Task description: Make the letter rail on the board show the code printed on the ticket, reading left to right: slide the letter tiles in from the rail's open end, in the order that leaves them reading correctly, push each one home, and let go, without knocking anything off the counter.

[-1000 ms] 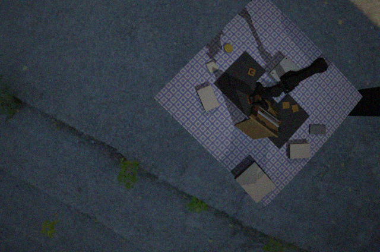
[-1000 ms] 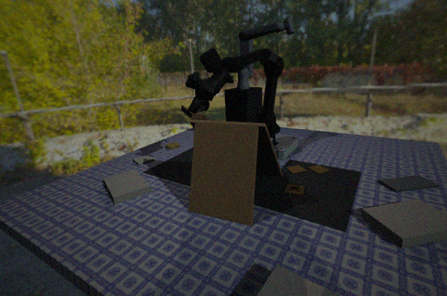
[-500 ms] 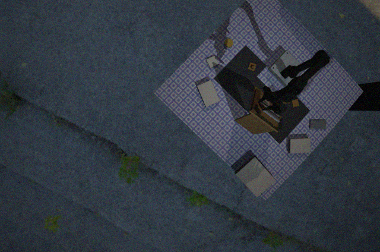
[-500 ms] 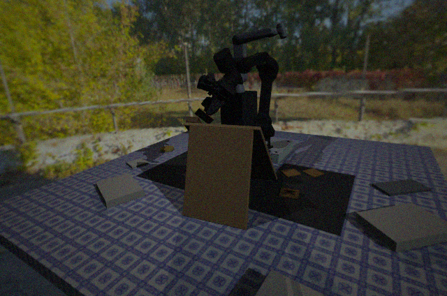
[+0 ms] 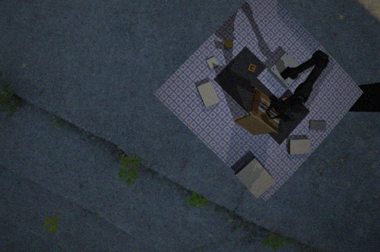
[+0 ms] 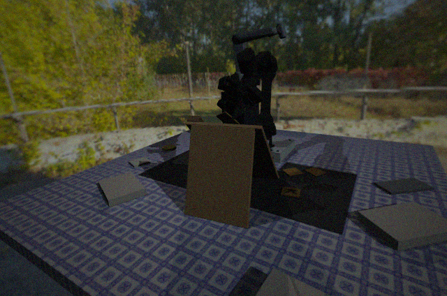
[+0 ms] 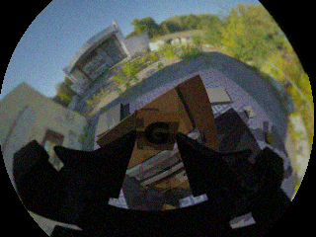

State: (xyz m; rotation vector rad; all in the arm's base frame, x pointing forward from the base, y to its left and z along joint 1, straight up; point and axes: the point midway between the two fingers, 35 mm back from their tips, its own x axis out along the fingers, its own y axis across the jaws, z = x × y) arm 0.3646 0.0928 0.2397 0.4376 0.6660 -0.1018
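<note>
Now: gripper tip 90 mm above the letter tile marked f, 40 mm to the left of it and 30 mm past it. From my gripper tip the other things lie so: letter tile marked g: right at my gripper tip; brown letter board: 170 mm below, 20 mm behind; dark mat: 260 mm below, 190 mm behind, 80 mm to the right.
</note>
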